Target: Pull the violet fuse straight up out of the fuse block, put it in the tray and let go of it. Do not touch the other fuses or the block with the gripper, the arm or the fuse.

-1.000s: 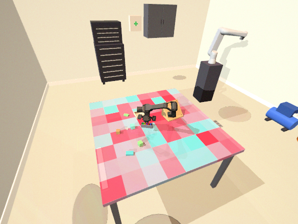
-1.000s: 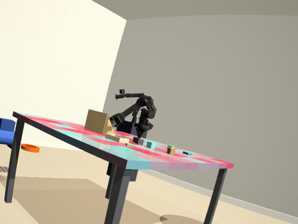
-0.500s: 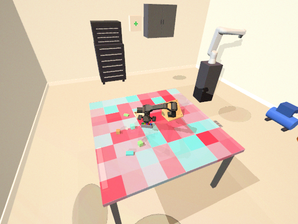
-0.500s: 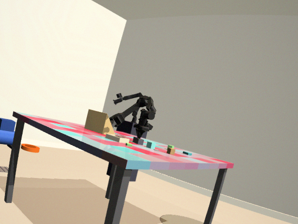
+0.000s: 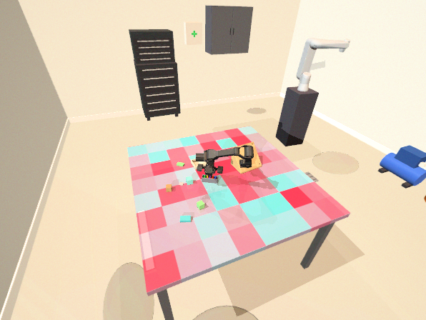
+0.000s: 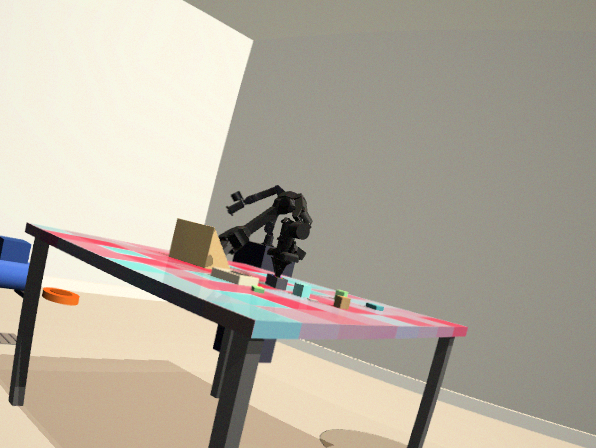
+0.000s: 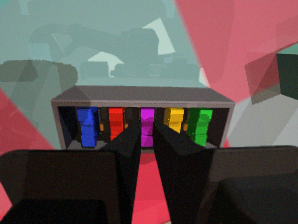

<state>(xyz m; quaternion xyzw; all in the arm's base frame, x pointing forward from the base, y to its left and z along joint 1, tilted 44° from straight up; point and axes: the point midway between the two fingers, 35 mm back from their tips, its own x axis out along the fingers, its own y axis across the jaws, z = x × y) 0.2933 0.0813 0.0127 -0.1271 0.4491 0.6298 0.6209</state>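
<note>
My gripper tip is 2 cm short of the tan tray, 22 cm to the left of it and 3 cm above it.
</note>
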